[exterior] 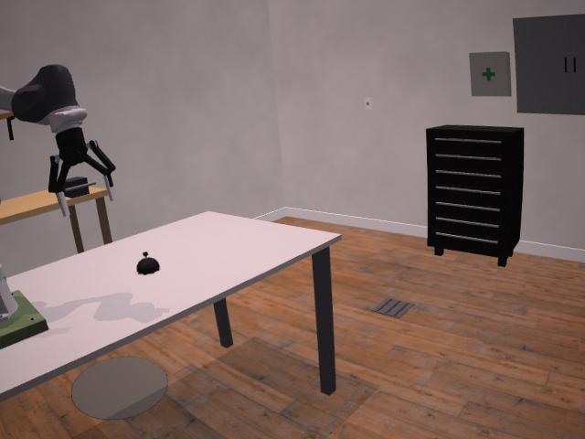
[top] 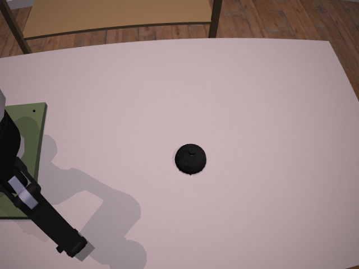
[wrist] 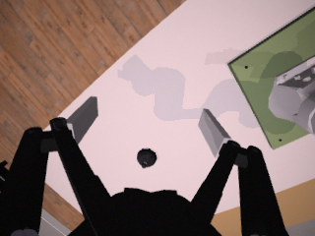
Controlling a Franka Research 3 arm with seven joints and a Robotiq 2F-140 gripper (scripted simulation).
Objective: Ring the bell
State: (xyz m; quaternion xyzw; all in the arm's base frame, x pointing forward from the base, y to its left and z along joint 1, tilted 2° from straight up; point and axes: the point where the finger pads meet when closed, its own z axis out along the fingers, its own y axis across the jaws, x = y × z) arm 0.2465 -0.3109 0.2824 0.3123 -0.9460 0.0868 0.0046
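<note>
My gripper is now 270 mm short of the button, 170 mm to the right of it and 260 mm above it. From my hand the other things lie so: black bell (270 mm ahead, 170 mm to the left, 280 mm below).
</note>
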